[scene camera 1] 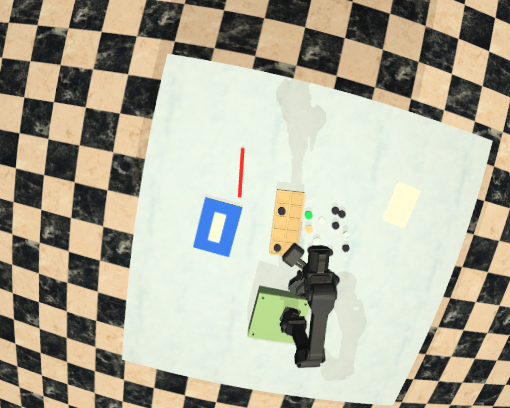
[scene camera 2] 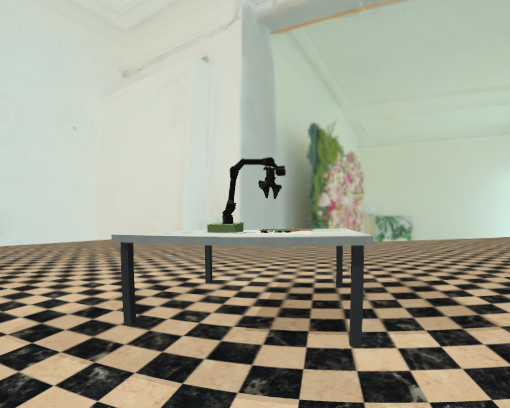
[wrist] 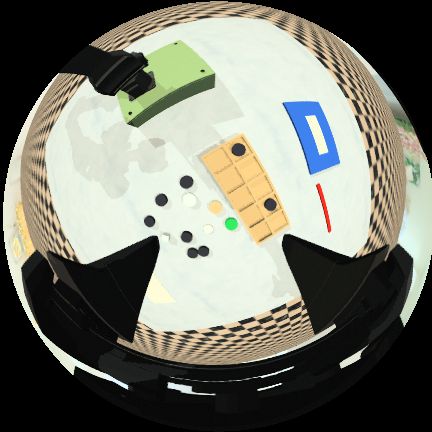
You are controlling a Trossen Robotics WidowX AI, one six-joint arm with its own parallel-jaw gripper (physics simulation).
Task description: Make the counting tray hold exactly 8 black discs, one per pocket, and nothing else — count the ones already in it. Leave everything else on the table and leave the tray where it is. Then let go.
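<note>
The tan counting tray [scene camera 1: 296,210] [wrist: 259,187] has two rows of pockets. One black disc [scene camera 1: 277,247] [wrist: 238,149] sits in the end pocket nearest the arm's base, and another black disc [scene camera 1: 281,211] [wrist: 270,204] sits farther along the same row, on the side away from the loose discs. The other pockets in the wrist view look empty. Several loose black discs lie beside the tray, among them one [wrist: 186,181], one [scene camera 1: 345,248] [wrist: 149,221] and one [scene camera 1: 335,225] [wrist: 186,236]. My gripper [scene camera 2: 270,198] [wrist: 221,241] is open and empty, high above the table.
A green disc [scene camera 1: 308,215] [wrist: 231,223], a tan disc [scene camera 1: 308,229] [wrist: 215,207] and a white disc [wrist: 189,199] lie between tray and black discs. A blue frame [scene camera 1: 201,232] [wrist: 299,125], red bar [scene camera 1: 241,172] [wrist: 324,207] and cream card [scene camera 1: 401,205] lie farther out.
</note>
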